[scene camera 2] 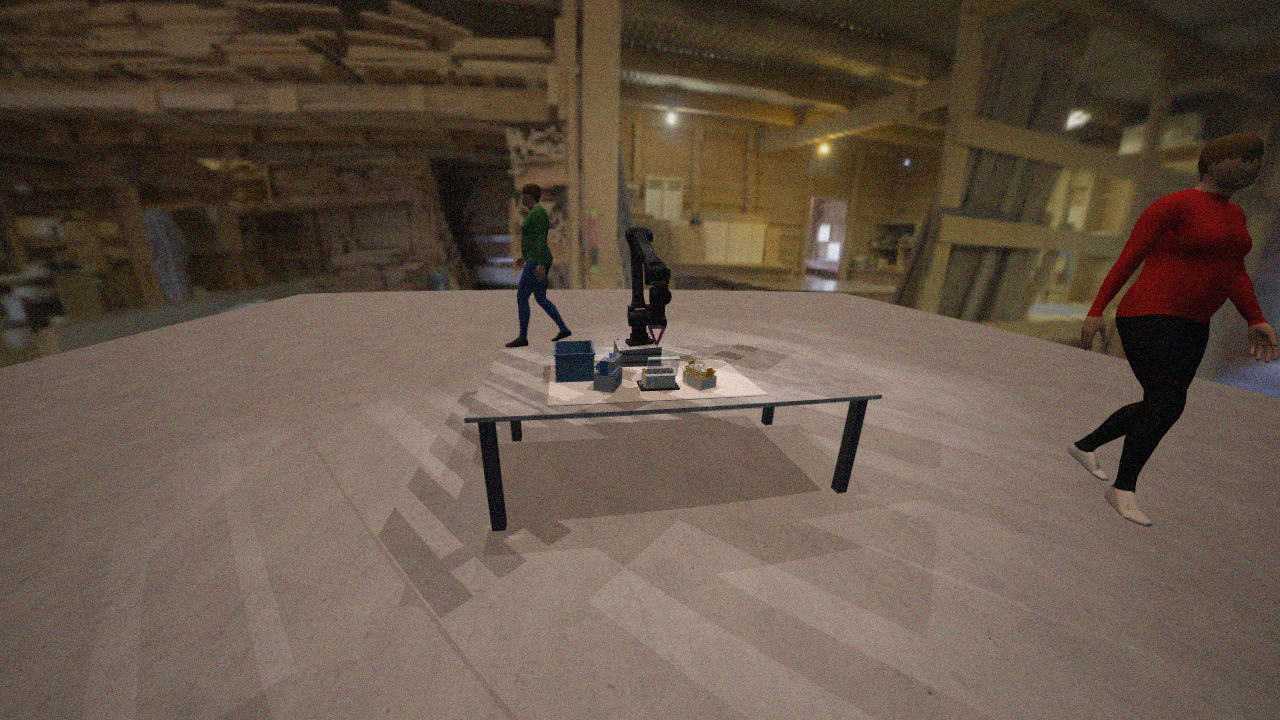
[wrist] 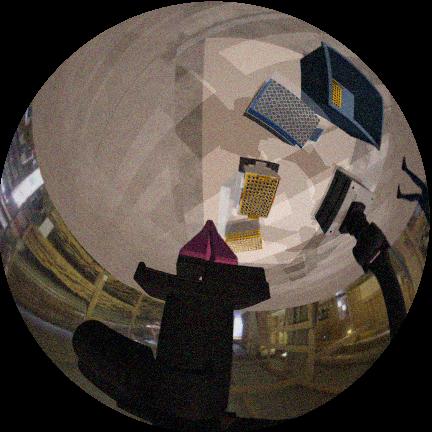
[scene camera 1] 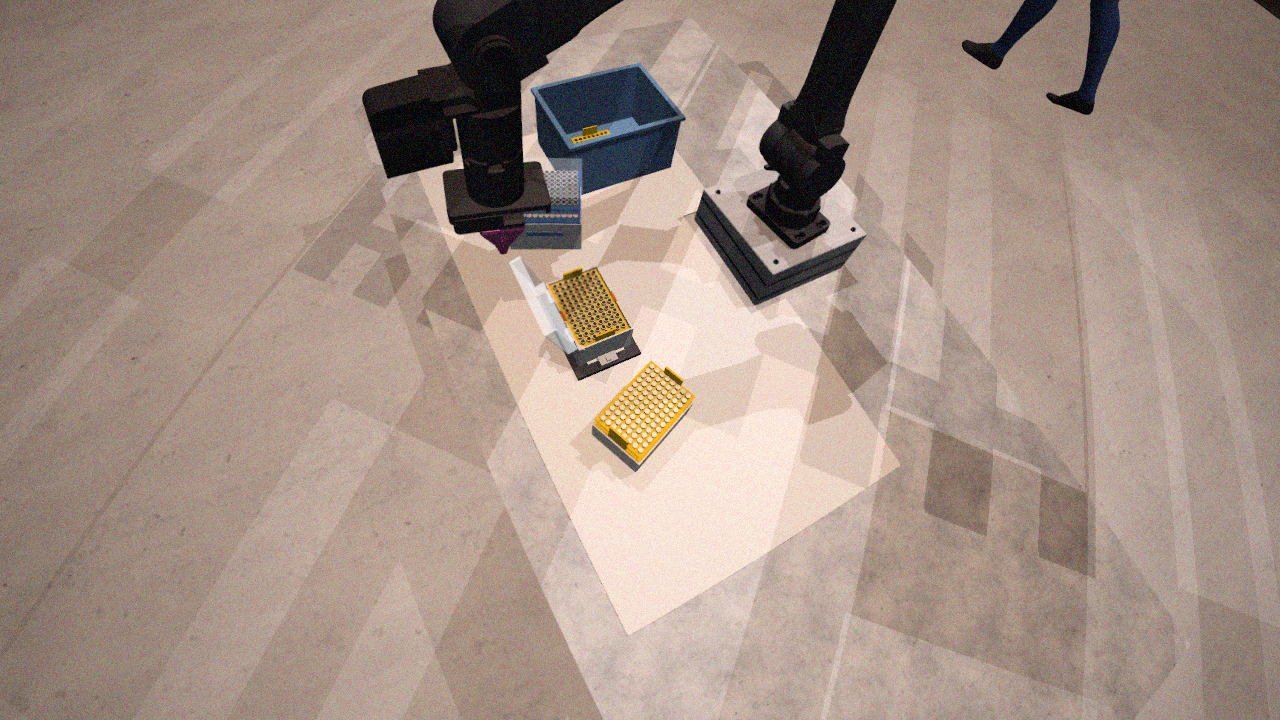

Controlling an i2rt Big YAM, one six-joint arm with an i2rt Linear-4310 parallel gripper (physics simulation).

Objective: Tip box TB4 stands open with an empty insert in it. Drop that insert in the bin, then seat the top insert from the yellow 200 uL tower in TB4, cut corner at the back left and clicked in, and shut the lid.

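My gripper [scene camera 1: 503, 243] [scene camera 2: 657, 335] [wrist: 208, 222] is shut and empty, its magenta fingers together, raised above the table. Tip box TB4 [scene camera 1: 615, 343] [scene camera 2: 659, 380] [wrist: 264, 170] stands on a dark base. Its clear lid [scene camera 1: 540, 307] [wrist: 225, 206] is open, leaning outward. A yellow insert [scene camera 1: 588, 307] [wrist: 259, 195] with dark holes lies in TB4; its cut corner and whether it is clicked in cannot be made out. The yellow tower [scene camera 1: 644, 410] [scene camera 2: 699, 377] [wrist: 245, 241] has white round spots on top. Another yellow insert [scene camera 1: 590, 137] [wrist: 337, 93] lies inside the blue bin [scene camera 1: 631, 161] [scene camera 2: 573, 362] [wrist: 314, 75].
A blue tower [scene camera 1: 556, 234] [scene camera 2: 608, 376] [wrist: 285, 112] stands between TB4 and the bin, partly behind the arm in scene camera 1. The arm's base block [scene camera 1: 735, 255] [wrist: 334, 200] stands across the mat from TB4. Two people stand on the floor away from the table.
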